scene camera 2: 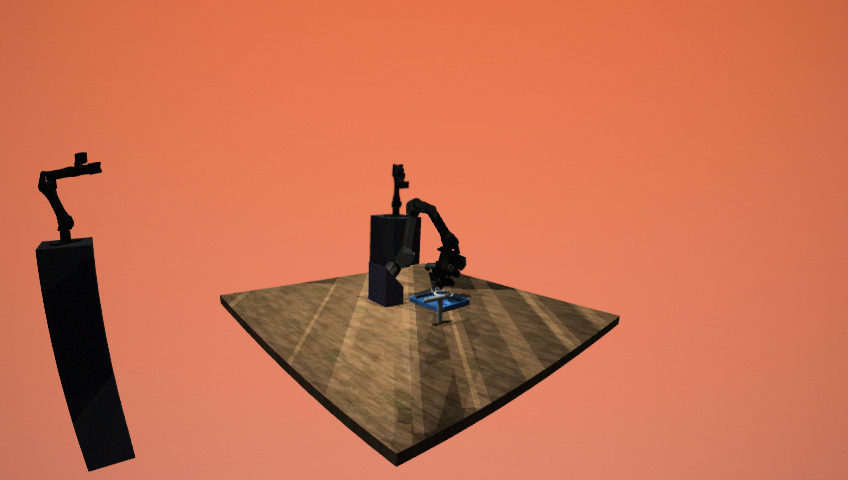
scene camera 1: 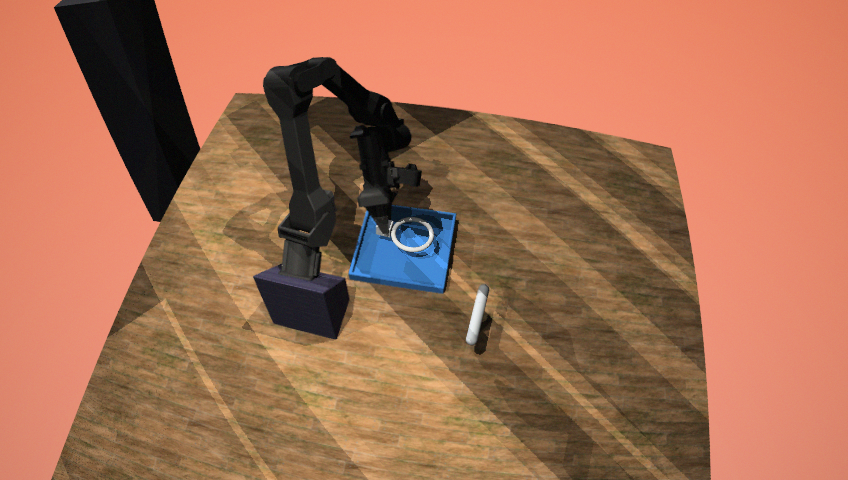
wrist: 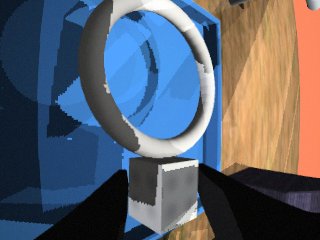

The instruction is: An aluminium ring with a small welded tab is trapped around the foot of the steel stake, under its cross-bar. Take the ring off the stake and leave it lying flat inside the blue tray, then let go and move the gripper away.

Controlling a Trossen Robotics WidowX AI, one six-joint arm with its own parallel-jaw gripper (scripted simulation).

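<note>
Aluminium ring held in my gripper. Gripper visible in the wrist view too. Blue tray and steel stake also visible.
</note>
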